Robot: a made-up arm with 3 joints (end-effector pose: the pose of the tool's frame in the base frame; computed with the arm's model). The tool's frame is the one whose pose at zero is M. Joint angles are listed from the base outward.
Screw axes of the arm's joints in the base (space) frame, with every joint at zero. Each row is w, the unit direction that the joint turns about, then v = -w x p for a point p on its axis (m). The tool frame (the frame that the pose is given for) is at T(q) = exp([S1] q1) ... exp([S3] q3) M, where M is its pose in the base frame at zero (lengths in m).
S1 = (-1, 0, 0, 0, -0.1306, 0)
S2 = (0, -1, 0, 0.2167, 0, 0.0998)
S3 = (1, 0, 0, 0, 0.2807, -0.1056)
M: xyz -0.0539 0.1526 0.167 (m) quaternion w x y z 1 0 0 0
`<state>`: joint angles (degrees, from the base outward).
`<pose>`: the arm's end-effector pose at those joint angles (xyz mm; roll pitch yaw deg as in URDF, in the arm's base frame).
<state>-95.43 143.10 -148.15</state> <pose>-218.0 -5.6 135.8 -62.50 3.26 -143.22</pose>
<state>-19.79 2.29 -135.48</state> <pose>-58.4 -74.9 316.2 -115.68 -2.15 -0.78</pose>
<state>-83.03 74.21 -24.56</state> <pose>-30.6 -101.1 244.8 63.53 -6.71 -74.10</pose>
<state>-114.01 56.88 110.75</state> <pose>-198.9 -267.2 225.3 -145.57 19.92 -54.47</pose>
